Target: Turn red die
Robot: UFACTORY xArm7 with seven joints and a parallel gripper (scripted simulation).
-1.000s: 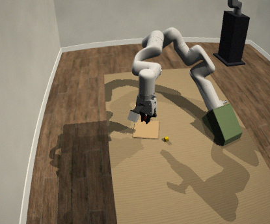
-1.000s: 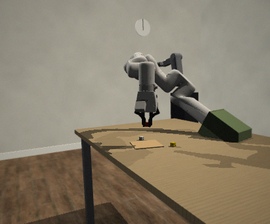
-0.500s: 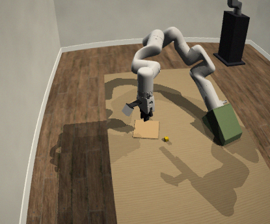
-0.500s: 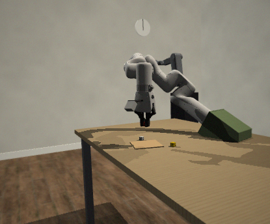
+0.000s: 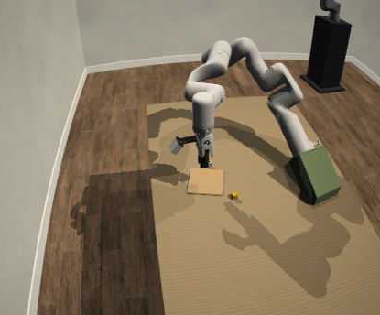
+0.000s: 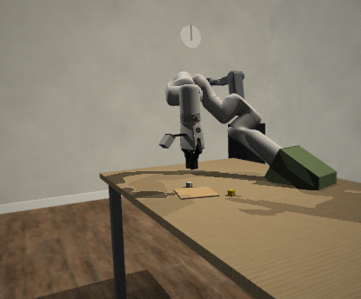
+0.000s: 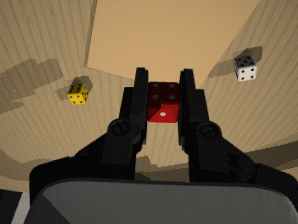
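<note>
Now: the red die 10 mm below my hand and 10 mm behind it. Also, from my hand: tan mat: 110 mm below, 10 mm behind; then white die: 110 mm below, 90 mm to the right, 50 mm behind; then yellow die: 120 mm to the left, 110 mm below, 90 mm behind.
</note>
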